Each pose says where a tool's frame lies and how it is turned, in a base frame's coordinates. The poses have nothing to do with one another.
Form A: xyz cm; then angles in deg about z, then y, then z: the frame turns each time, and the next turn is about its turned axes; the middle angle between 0 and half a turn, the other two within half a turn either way.
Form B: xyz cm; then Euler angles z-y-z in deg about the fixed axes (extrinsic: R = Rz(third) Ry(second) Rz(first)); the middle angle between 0 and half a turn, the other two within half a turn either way. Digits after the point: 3 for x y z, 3 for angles.
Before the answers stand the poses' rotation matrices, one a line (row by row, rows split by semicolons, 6 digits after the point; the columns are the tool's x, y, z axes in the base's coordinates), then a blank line. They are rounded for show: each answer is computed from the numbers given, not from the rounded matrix.
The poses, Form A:
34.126 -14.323 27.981 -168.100 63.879 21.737
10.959 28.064 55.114 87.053 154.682 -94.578
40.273 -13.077 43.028 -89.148 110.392 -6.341
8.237 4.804 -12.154 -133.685 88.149 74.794
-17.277 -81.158 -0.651 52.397 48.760 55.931
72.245 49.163 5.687 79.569 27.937 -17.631
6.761 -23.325 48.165 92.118 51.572 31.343
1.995 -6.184 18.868 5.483 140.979 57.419
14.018 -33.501 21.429 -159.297 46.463 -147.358
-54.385 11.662 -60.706 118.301 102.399 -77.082
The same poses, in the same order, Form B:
-0.323806 0.351089 -0.878570; -0.446717 -0.875309 -0.185144; -0.834022 0.332522 0.440268
0.999201 0.033385 0.021986; 0.020806 -0.903976 0.427076; 0.034133 -0.426278 -0.903948
-0.115583 0.993200 0.013938; 0.344629 0.053258 -0.937227; -0.931596 -0.103524 -0.348441
0.691978 0.211203 -0.690333; -0.672638 -0.158622 -0.722771; -0.262153 0.964486 0.032300
-0.430944 -0.777020 0.458833; 0.798026 -0.090807 0.595742; -0.421238 0.622892 0.659215
0.450319 -0.888830 0.084823; 0.773212 0.435713 0.460758; -0.446494 -0.141902 0.883463
-0.539423 -0.841537 -0.028952; 0.511243 -0.354639 0.782855; -0.669069 0.407488 0.621531
-0.496962 0.600205 0.626724; 0.798801 0.598580 0.060159; -0.339037 0.530525 -0.776915
0.351887 -0.645238 -0.678118; 0.709611 0.656333 -0.256280; 0.610432 -0.391019 0.688823
0.880943 -0.097612 -0.463046; 0.419841 -0.290257 0.859933; -0.218342 -0.951957 -0.214718

34.126 -14.323 27.981 21.737 63.879 -168.100
10.959 28.064 55.114 -94.578 154.682 87.053
40.273 -13.077 43.028 -6.341 110.392 -89.148
8.237 4.804 -12.154 74.794 88.149 -133.685
-17.277 -81.158 -0.651 55.931 48.760 52.397
72.245 49.163 5.687 -17.631 27.937 79.569
6.761 -23.325 48.165 31.343 51.572 92.118
1.995 -6.184 18.868 57.419 140.979 5.483
14.018 -33.501 21.429 -147.358 46.463 -159.297
-54.385 11.662 -60.706 -77.082 102.399 118.301

